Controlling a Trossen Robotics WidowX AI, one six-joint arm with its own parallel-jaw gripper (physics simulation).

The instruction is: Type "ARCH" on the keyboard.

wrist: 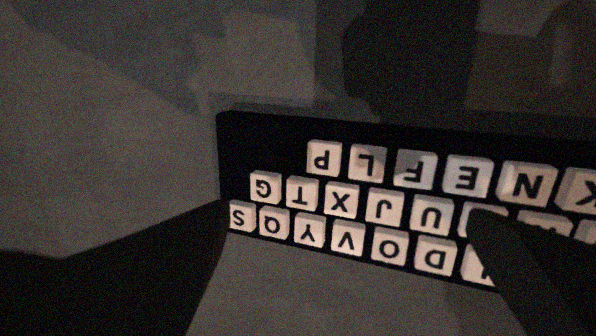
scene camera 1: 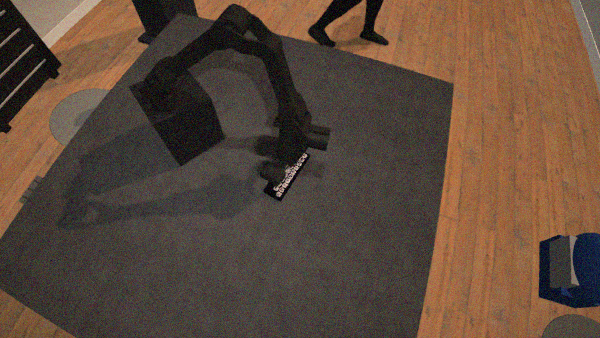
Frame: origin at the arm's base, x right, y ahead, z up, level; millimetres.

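Where they show: gripper, fingertip midpoint: [wrist: 346,215]; arm's base, link origin: [scene camera 1: 163,104].
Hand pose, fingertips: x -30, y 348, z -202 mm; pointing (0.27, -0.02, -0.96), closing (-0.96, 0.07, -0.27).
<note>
Each offset is from my fingertips to the top centre of the thing. Level surfaces: height alone.
A black keyboard {dx -26, dy +3, dz -11 mm} [scene camera 1: 291,176] [wrist: 265,135] with white letter keys lies on the grey mat. In the wrist view its letters appear upside down. The P key {dx +11, dy -18, dz -11 mm} [wrist: 324,158], T key {dx +22, dy -2, dz -11 mm} [wrist: 301,194], X key {dx +4, dy +0, dz -11 mm} [wrist: 341,200] and U key {dx -30, dy +3, dz -11 mm} [wrist: 432,215] can be read. No readable A, R, C or H shows. My gripper [scene camera 1: 289,156] [wrist: 346,215] is open and empty, its fingers wide apart low over the keyboard. The left finger is by the board's left end. The right fingertip covers part of the key beside U, whose letter is hidden. Whether it touches that key cannot be told.
The grey mat {dz -27 mm} [scene camera 1: 360,225] lies on a wooden floor [scene camera 1: 500,150]. The arm's dark base block [scene camera 1: 187,132] stands left of the keyboard. A person's legs [scene camera 1: 371,20] show beyond the mat at the top. A blue object [scene camera 1: 587,270] is at the right, a dark drawer unit [scene camera 1: 20,55] at the left.
</note>
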